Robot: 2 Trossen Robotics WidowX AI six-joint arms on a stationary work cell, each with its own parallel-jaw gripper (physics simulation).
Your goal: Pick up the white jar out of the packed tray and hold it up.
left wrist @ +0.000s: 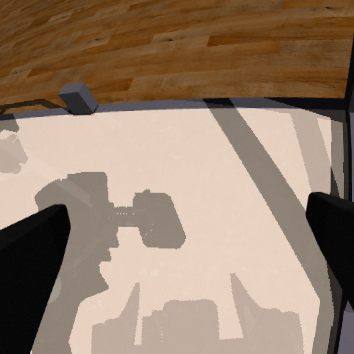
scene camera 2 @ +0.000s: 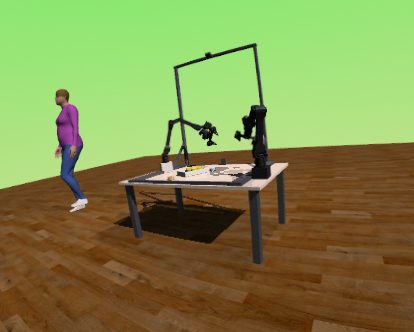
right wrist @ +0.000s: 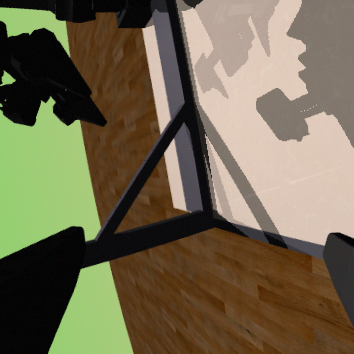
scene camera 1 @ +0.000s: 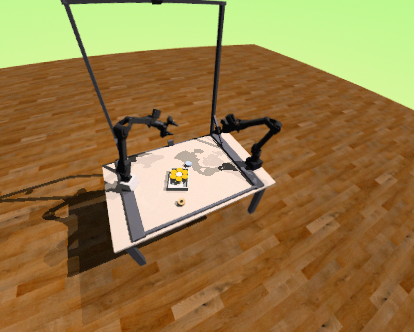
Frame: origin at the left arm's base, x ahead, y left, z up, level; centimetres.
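Where they show: left gripper, fingertip midpoint: (left wrist: pixel 189 210) (scene camera 2: pixel 245 142) (right wrist: pixel 97 110) (scene camera 1: pixel 215 132); right gripper, fingertip midpoint: (scene camera 2: pixel 217 140) (right wrist: pixel 208 243) (scene camera 1: pixel 176 130); left arm's base, origin of the base link: (scene camera 2: pixel 261 166) (scene camera 1: pixel 254 159); right arm's base, origin of the base link: (scene camera 2: pixel 165 162) (scene camera 1: pixel 126 178).
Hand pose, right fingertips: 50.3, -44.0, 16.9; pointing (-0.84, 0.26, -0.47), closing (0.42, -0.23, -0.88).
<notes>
Each offset is from my right fingertips to the top centre of the thing, as dx, dy, dz. "*": to the spot under its first point.
The white jar {+10.7, +27.8, -19.4} (scene camera 1: pixel 179 174) stands in the tray {+11.9, +30.0, -20.1} (scene camera 1: pixel 177 189) (scene camera 2: pixel 196 174), ringed closely by several yellow jars {+8.7, +23.8, -19.4} (scene camera 1: pixel 179 170) {+8.0, +31.7, -19.4} (scene camera 2: pixel 195 168). In scene camera 2 the white jar cannot be made out. My right gripper (scene camera 1: pixel 173 129) (scene camera 2: pixel 215 138) (right wrist: pixel 208 243) is open and empty, high above the table, behind the tray in scene camera 1. My left gripper (scene camera 1: pixel 216 132) (scene camera 2: pixel 237 135) (left wrist: pixel 189 210) is open and empty, high over the table's far part, to the right of the tray. The tray and jars do not show in either wrist view.
A small pale blue object {-1.5, +18.4, -21.6} (scene camera 1: pixel 188 164) (scene camera 2: pixel 213 170) lies just behind the tray. A small tan round object {+18.6, +49.4, -21.5} (scene camera 1: pixel 180 202) (scene camera 2: pixel 171 178) lies in front of it. A grey block {+1.9, -12.4, -18.3} (scene camera 1: pixel 170 143) (scene camera 2: pixel 223 161) (left wrist: pixel 80 98) is at the far edge. A tall frame {* -41.4, -7.3, +42.1} (scene camera 1: pixel 219 65) (scene camera 2: pixel 258 75) rises behind; a person (scene camera 2: pixel 68 125) stands away from the table.
</notes>
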